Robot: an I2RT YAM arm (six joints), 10 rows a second.
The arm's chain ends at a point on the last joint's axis. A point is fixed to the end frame.
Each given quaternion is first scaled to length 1.
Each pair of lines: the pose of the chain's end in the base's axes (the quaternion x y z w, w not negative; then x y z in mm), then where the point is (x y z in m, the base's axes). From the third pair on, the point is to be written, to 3 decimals.
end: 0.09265, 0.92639, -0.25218, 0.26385, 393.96, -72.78, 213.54
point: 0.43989 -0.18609 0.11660
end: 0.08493, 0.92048, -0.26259, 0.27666, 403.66, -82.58, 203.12
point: 0.45321 -0.19793 0.11047
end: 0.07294, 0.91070, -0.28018, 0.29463, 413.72, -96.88, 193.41
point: 0.468 -0.215 0.108
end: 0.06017, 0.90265, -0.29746, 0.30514, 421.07, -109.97, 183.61
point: 0.479 -0.231 0.104
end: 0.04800, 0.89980, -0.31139, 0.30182, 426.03, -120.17, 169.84
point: 0.484 -0.243 0.094
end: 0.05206, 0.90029, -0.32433, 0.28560, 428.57, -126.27, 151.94
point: 0.481 -0.252 0.077
